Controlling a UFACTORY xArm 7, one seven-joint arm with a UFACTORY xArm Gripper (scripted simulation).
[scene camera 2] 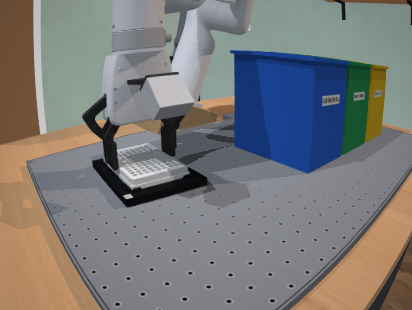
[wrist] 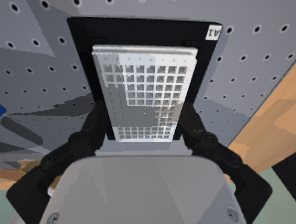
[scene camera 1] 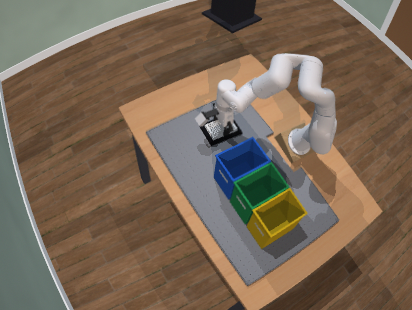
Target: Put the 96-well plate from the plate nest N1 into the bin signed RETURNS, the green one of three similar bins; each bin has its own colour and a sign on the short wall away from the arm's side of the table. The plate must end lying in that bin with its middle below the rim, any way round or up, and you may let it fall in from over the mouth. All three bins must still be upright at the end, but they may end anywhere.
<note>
The pictures show: my gripper, a white 96-well plate and a green bin.
My gripper shows as well in the wrist view.
</note>
